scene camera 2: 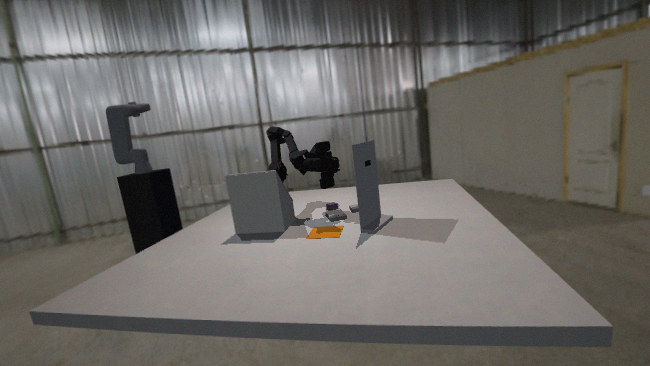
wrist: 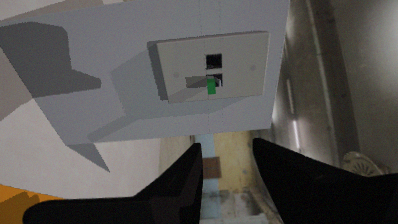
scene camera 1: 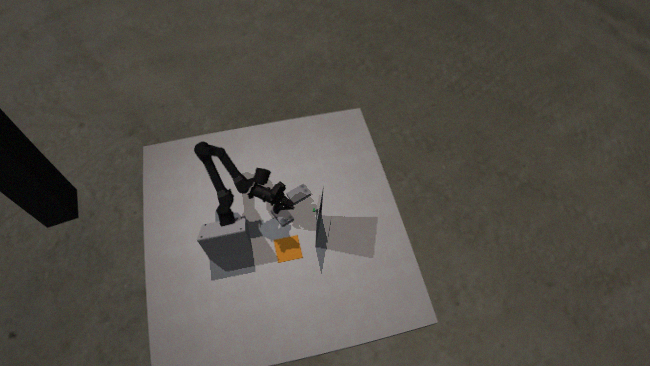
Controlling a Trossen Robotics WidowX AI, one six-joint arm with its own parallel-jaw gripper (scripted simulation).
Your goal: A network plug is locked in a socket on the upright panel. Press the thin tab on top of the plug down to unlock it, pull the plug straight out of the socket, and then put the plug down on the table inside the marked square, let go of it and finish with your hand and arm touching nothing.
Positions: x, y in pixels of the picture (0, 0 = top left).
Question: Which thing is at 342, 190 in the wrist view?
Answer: My gripper.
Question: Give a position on an upright panel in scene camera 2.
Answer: At 364, 157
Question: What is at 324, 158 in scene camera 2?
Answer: My gripper.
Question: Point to an upright panel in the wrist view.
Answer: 98, 78
